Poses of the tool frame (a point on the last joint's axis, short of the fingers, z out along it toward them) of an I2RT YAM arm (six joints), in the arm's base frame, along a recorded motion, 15 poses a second.
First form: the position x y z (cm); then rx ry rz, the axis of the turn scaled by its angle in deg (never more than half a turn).
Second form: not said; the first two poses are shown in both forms.
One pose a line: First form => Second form
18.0 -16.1 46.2 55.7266 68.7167 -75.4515 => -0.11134 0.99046 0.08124; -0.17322 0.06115 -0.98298; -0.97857 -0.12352 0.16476; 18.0 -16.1 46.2
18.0 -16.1 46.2 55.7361 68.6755 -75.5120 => -0.11157 0.99050 0.08036; -0.17372 0.06018 -0.98295; -0.97845 -0.12363 0.16535; 18.0 -16.1 46.2
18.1 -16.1 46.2 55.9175 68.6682 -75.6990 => -0.11304 0.99064 0.07645; -0.17236 0.05623 -0.98343; -0.97853 -0.12434 0.16439; 18.1 -16.1 46.2
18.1 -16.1 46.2 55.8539 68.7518 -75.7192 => -0.11436 0.99043 0.07729; -0.17224 0.05685 -0.98341; -0.97839 -0.12578 0.16409; 18.1 -16.1 46.2
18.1 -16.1 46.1 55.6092 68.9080 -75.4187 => -0.11337 0.99003 0.08363; -0.17243 0.06329 -0.98299; -0.97848 -0.12586 0.16354; 18.1 -16.1 46.1
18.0 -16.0 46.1 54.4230 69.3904 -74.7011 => -0.11420 0.98780 0.10584; -0.17826 0.08443 -0.98035; -0.97733 -0.13082 0.16645; 18.0 -16.0 46.1
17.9 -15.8 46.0 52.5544 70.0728 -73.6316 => -0.11538 0.98343 0.13980; -0.18831 0.11653 -0.97517; -0.97531 -0.13884 0.17174; 17.9 -15.8 46.0
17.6 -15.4 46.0 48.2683 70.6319 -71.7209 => -0.11283 0.97162 0.20792; -0.22276 0.17920 -0.95826; -0.96832 -0.15444 0.19622; 17.6 -15.4 46.0
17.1 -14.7 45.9 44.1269 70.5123 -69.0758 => -0.09269 0.95611 0.27796; -0.25823 0.24653 -0.93410; -0.96163 -0.15836 0.22404; 17.1 -14.7 45.9
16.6 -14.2 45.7 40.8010 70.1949 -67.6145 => -0.08054 0.94197 0.32588; -0.29039 0.29059 -0.91172; -0.95351 -0.16806 0.25014; 16.6 -14.2 45.7
